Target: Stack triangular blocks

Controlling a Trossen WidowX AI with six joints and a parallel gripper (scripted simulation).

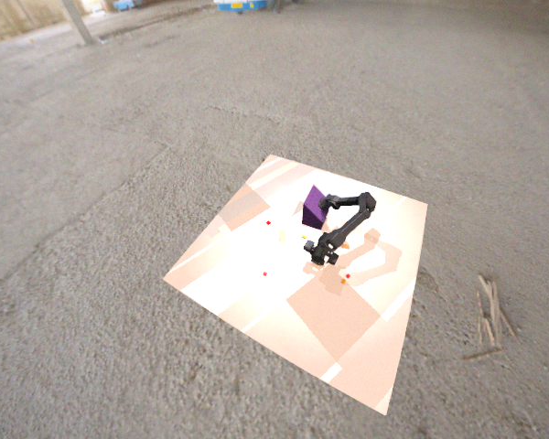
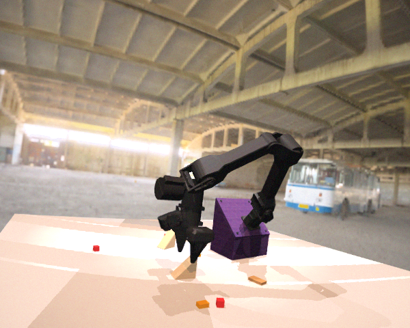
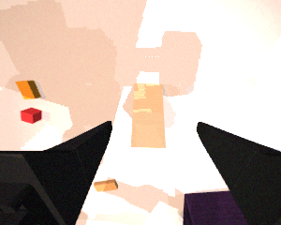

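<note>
My gripper tip is now 1 cm past the tan triangular block, 1 cm to the right of it and 4 cm above it.
</note>
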